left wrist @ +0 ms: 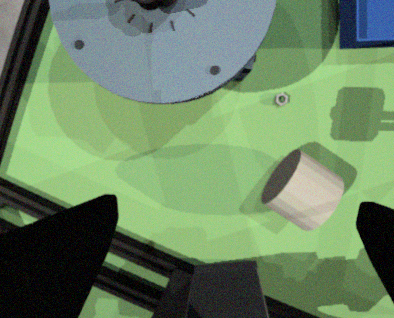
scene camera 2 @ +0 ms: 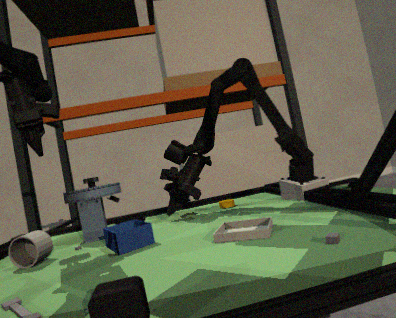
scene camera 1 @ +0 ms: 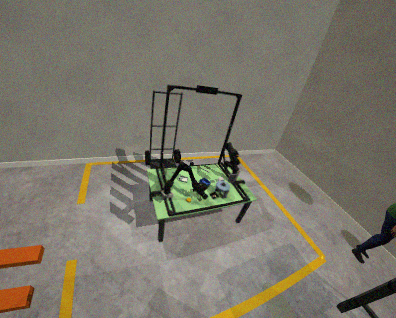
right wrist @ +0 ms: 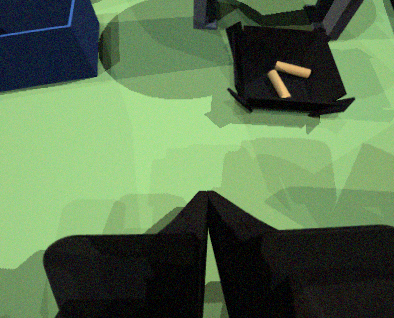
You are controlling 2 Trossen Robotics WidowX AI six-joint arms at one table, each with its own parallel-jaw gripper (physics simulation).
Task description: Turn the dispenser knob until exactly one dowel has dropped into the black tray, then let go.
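Pixels of known places: left gripper, fingertip midpoint: (left wrist: 237,210) (scene camera 2: 40,154) (scene camera 1: 228,171); right gripper, fingertip midpoint: (scene camera 2: 168,215) (scene camera 1: 203,194) (right wrist: 205,198); left arm's base at its link origin: (scene camera 1: 235,172); right arm's base at its link origin: (scene camera 2: 302,178) (scene camera 1: 167,192).
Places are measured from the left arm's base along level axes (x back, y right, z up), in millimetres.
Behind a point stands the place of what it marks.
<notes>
The grey-blue dispenser (scene camera 1: 223,188) {x -378, y -49, z 0 mm} (scene camera 2: 93,217) (left wrist: 165,65) {x -280, y -21, z 0 mm} stands upright, its dark knob (scene camera 2: 91,182) {x -333, y -9, z 15 mm} (left wrist: 150,3) {x -314, y -21, z 27 mm} on top of the disc. In the right wrist view the black tray (right wrist: 260,45) {x -384, y 11, z -134 mm} lies by the dispenser's feet with two tan dowels in it, one dowel (right wrist: 293,69) {x -417, y -7, z -136 mm} above the other dowel (right wrist: 278,84) {x -431, y 14, z -136 mm}. My right gripper (scene camera 2: 172,211) {x -508, y 99, z -127 mm} (right wrist: 205,198) {x -508, y 99, z -127 mm} is shut and empty, low over the table, apart from the tray and the knob. My left gripper (scene camera 2: 38,151) {x -210, y 16, z 112 mm} (left wrist: 237,210) {x -210, y 16, z 112 mm} is open and empty, raised beside the dispenser. The tray is hidden in scene camera 2.
A blue bin (scene camera 2: 130,237) {x -318, y 267, z -117 mm} (left wrist: 375,22) {x -321, y 197, z -143 mm} (right wrist: 50,55) {x -375, y 185, z -119 mm} stands near the dispenser. A pale cylinder (scene camera 2: 30,248) {x -147, y 64, z -114 mm} (left wrist: 307,192) {x -155, y 91, z -75 mm} lies on its side, with a small nut (left wrist: 282,99) {x -247, y 89, z -143 mm} nearby. A beige tray (scene camera 2: 245,235) {x -456, y 463, z -137 mm}, a yellow piece (scene camera 2: 226,204) {x -676, y 181, z -134 mm} and a small cube (scene camera 2: 332,238) {x -485, y 610, z -137 mm} lie to the right.
</notes>
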